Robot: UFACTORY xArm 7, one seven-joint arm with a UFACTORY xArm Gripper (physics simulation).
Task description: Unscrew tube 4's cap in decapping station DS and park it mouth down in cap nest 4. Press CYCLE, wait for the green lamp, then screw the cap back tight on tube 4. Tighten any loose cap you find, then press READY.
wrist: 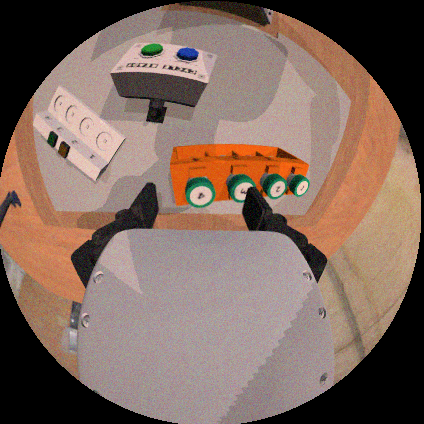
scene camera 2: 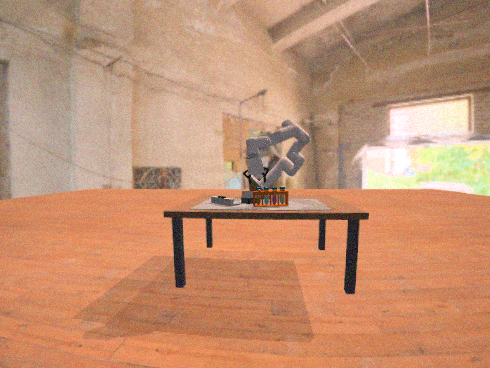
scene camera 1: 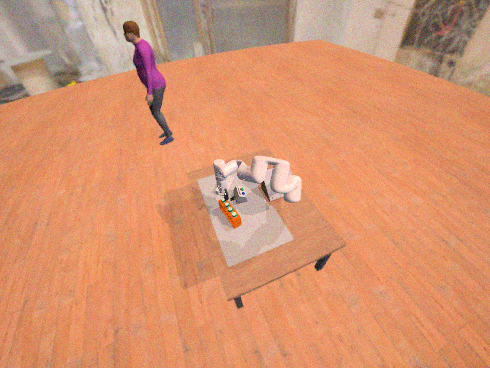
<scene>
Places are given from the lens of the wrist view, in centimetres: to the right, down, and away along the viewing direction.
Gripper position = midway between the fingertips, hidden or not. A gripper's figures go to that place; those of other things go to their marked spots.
gripper [wrist: 200, 197]: -1, -2, 13
grey button box [wrist: 162, 77]: -5, -15, 9
grey mat [wrist: 263, 90]: 10, -22, 16
The marked spots on the grey button box and the grey mat are 19 cm apart.
</scene>
